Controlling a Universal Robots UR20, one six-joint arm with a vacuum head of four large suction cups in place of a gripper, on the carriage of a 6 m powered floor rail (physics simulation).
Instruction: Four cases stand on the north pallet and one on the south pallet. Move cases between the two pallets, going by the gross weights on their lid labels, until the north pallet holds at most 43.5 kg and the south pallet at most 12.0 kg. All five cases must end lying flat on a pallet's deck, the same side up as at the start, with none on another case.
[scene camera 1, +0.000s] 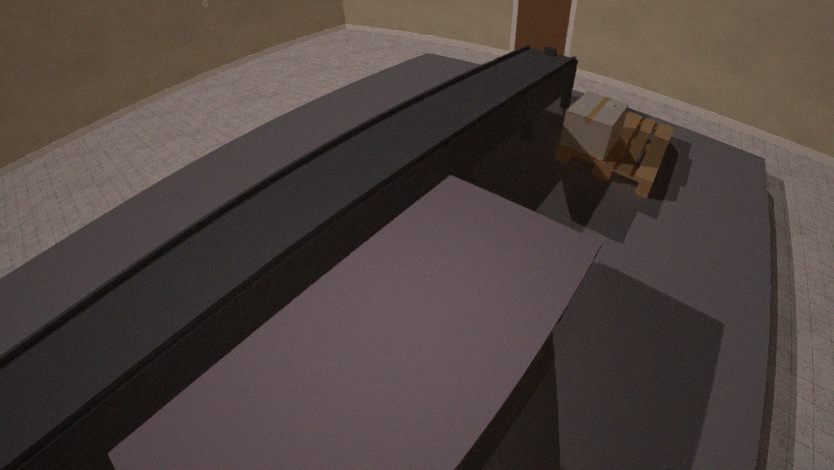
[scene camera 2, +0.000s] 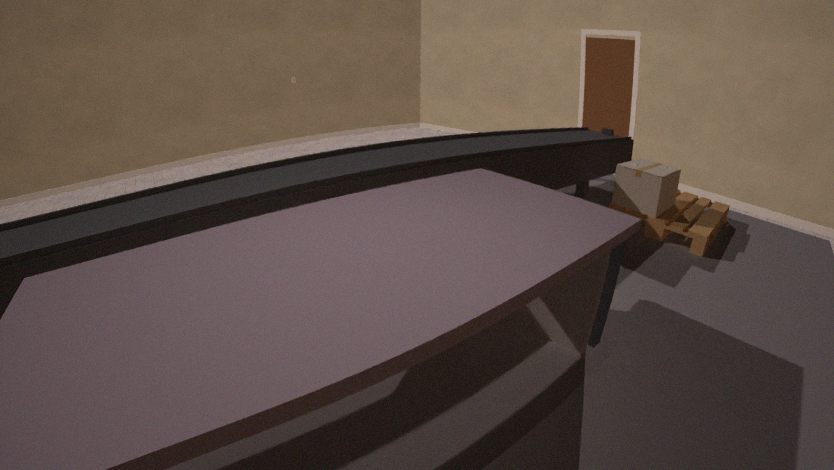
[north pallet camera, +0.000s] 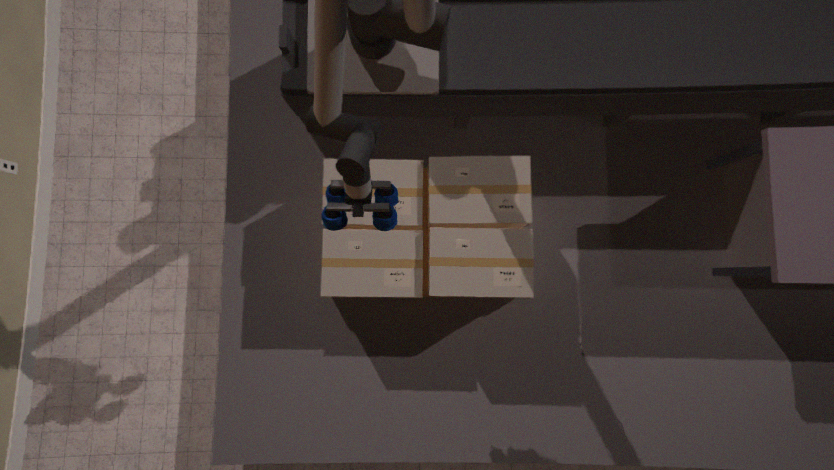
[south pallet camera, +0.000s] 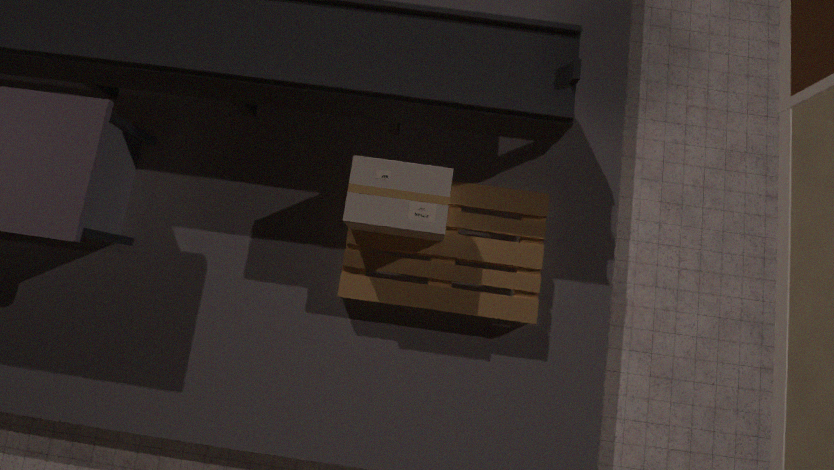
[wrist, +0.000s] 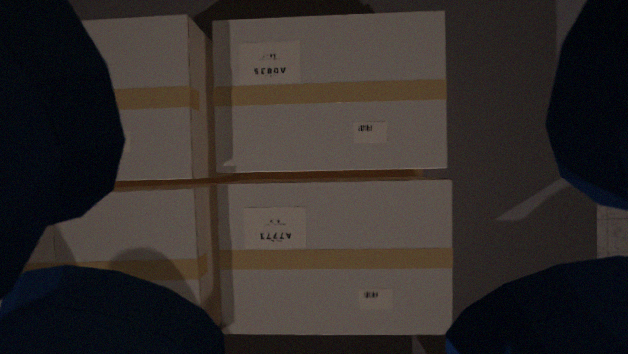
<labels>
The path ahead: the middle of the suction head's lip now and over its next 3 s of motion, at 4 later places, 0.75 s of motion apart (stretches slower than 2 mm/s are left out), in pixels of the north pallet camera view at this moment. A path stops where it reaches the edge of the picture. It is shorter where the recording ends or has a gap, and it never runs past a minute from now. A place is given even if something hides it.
My suction head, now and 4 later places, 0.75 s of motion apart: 361, 206; 365, 213; 374, 210; 393, 195; 392, 231
</labels>
